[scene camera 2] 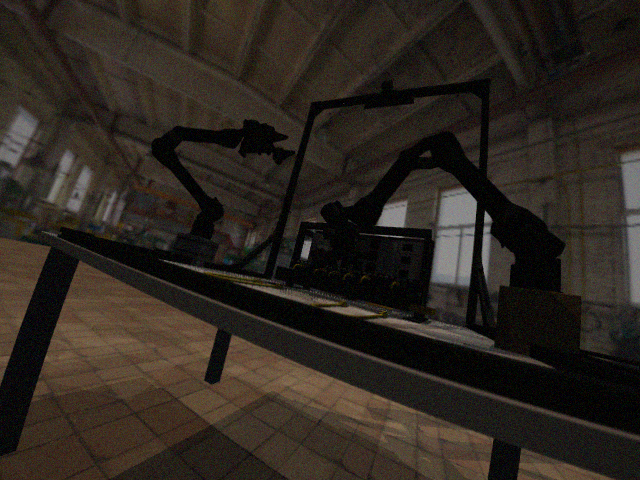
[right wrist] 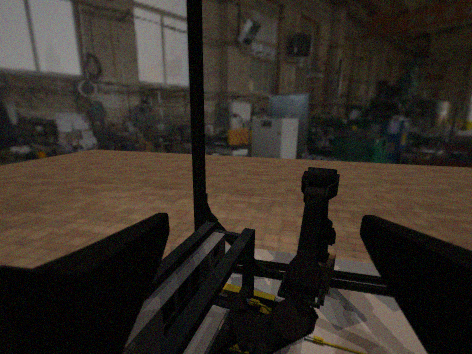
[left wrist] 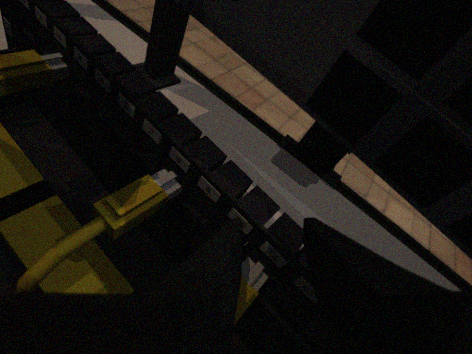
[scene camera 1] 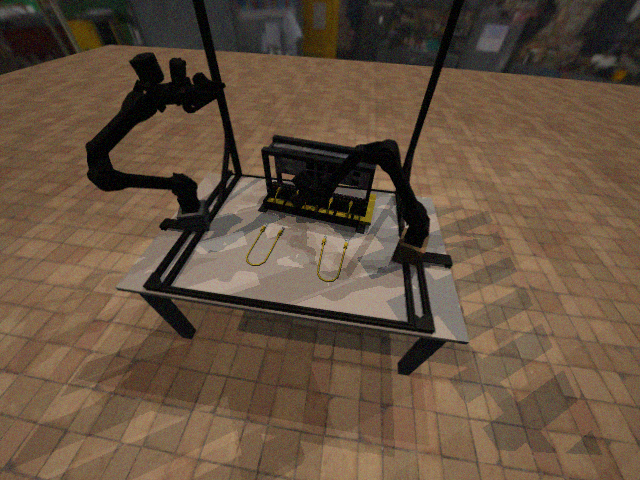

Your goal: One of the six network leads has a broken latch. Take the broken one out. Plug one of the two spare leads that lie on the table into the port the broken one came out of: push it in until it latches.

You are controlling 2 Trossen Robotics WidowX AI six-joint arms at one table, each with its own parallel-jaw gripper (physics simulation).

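Where they show: left gripper, between the fingertips: (scene camera 2: 338, 267) (left wrist: 272, 228); right gripper, between the fingertips: (scene camera 2: 291, 145) (right wrist: 264, 223) (scene camera 1: 222, 89); left arm's base, origin of its link: (scene camera 2: 535, 293) (right wrist: 318, 255) (scene camera 1: 414, 239); right arm's base, origin of its link: (scene camera 2: 199, 238) (scene camera 1: 191, 207).
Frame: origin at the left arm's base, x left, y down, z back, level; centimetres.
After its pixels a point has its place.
The black patch panel (scene camera 1: 304, 143) @[x -18.5, y -15.7, z -57.6 cm] (scene camera 2: 390, 233) @[x -11.4, y -14.0, z -34.9 cm] (right wrist: 206, 263) @[x -18.6, y -11.8, z -37.9 cm] stands at the back of the table, with yellow leads (scene camera 1: 332, 212) @[x -5.8, y 6.2, z -36.3 cm] plugged in along its row of ports (left wrist: 210, 189) @[x -7.0, y -0.2, z -52.6 cm]. My left gripper (scene camera 1: 310, 187) @[x -8.3, y -0.3, z -50.0 cm] (scene camera 2: 339, 229) (left wrist: 272, 228) @[x -8.3, y -0.3, z -50.0 cm] reaches into the panel front and is shut on the plug of one plugged-in lead (left wrist: 251, 274) @[x -7.1, y 1.0, z -49.1 cm]. A neighbouring plug (left wrist: 129, 200) @[x -4.3, y 0.7, z -53.8 cm] sits in its port to the left. Two spare yellow leads (scene camera 1: 263, 245) (scene camera 1: 332, 262) lie on the table in front. My right gripper (scene camera 1: 199, 88) (scene camera 2: 282, 145) @[x 10.5, y -42.3, z -70.0 cm] (right wrist: 264, 223) @[x 10.5, y -42.3, z -70.0 cm] is open and empty, high up at the left.
The grey patterned table (scene camera 1: 375, 290) @[x 21.3, y 10.2, z -6.4 cm] carries a black frame with two tall posts (scene camera 1: 218, 95) (scene camera 1: 430, 90) @[x -37.9, y -39.2, z -14.0 cm] behind the panel. The left arm (right wrist: 315, 228) @[x 4.7, y -24.3, z -31.0 cm] spans from the right table edge to the panel. A spare lead's end (right wrist: 329, 342) @[x 9.3, y 10.3, z -22.7 cm] shows in the right wrist view.
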